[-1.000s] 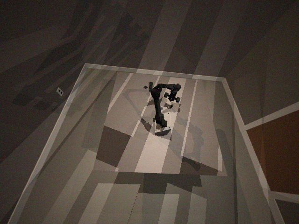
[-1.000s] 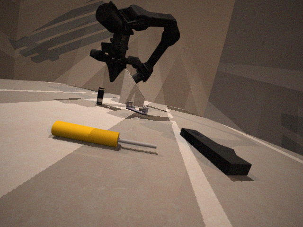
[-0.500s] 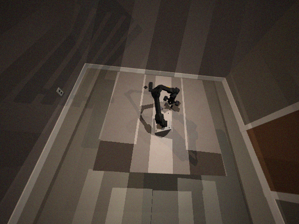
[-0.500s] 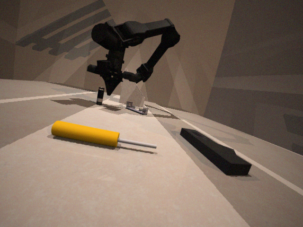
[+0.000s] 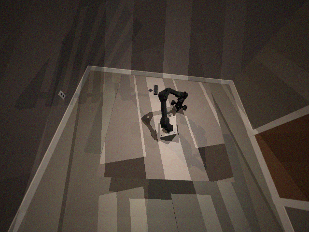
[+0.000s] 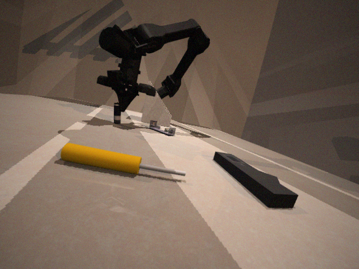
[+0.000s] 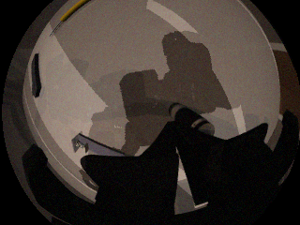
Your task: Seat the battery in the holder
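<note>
The battery lies 2 cm to the right of my gripper tip, 1 cm below it and 1 cm behind it. The rest, counted from my gripper tip: screwdriver (32 cm ahead, 9 cm to the left, 3 cm below); flat black block (29 cm ahead, 28 cm to the left, 3 cm below).
</note>
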